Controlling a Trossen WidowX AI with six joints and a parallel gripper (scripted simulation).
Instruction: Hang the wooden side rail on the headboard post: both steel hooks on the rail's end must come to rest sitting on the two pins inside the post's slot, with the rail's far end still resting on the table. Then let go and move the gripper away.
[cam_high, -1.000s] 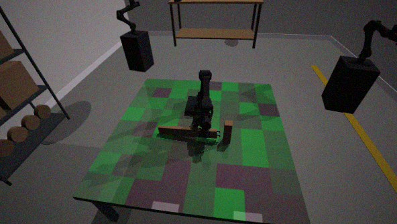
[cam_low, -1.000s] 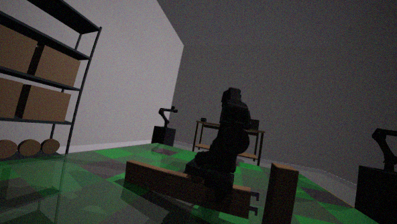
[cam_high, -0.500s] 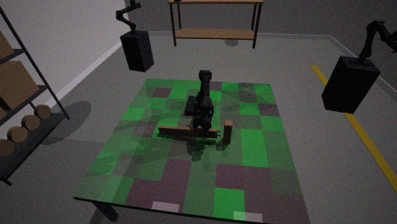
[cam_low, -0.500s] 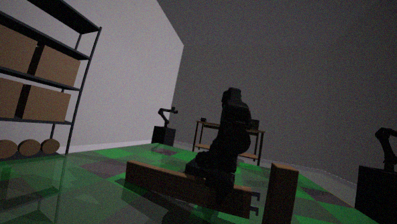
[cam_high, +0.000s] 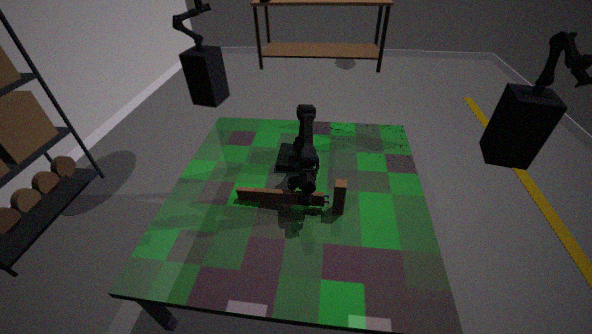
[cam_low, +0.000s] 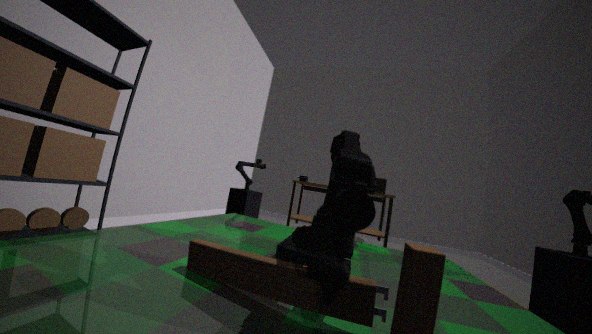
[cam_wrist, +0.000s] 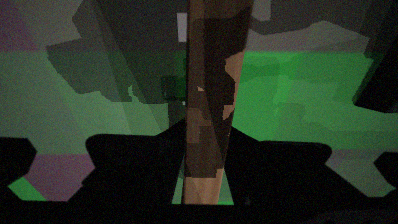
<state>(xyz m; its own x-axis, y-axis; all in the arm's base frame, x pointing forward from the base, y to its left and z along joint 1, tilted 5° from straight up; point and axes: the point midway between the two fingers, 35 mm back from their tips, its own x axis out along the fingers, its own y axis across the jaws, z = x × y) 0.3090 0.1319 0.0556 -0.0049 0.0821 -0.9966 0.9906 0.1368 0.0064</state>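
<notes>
My gripper tip is 140 mm to the right of the headboard post, 40 mm below it and 20 mm past it.
</notes>
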